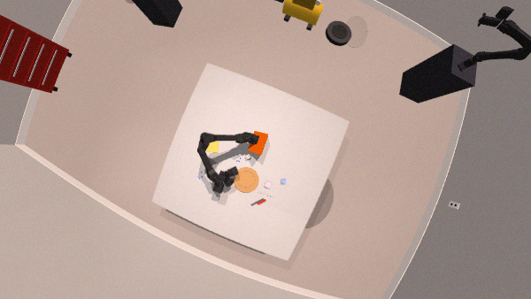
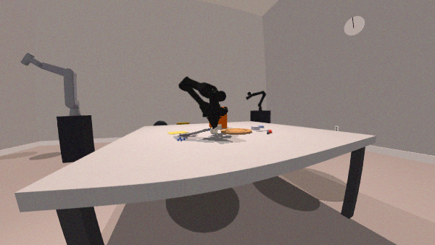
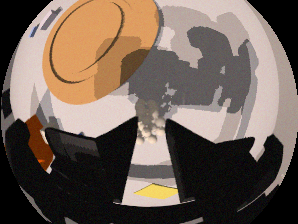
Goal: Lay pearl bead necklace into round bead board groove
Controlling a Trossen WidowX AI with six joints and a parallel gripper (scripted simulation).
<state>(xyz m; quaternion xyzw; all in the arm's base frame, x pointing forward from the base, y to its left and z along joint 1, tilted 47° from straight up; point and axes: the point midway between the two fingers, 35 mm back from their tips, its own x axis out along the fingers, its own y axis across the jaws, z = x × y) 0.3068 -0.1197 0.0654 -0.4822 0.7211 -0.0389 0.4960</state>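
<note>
Now: gripper tip 10 mm short of the round tan bead board, 150 mm to the right of it and 20 mm above it. The rest, counted from my gripper tip: tool: 150 mm ahead, 300 mm to the left, 30 mm below; then yellow pad: 160 mm behind, 200 mm to the right, 30 mm below; then white square: 10 mm behind, 320 mm to the left, 20 mm below.
</note>
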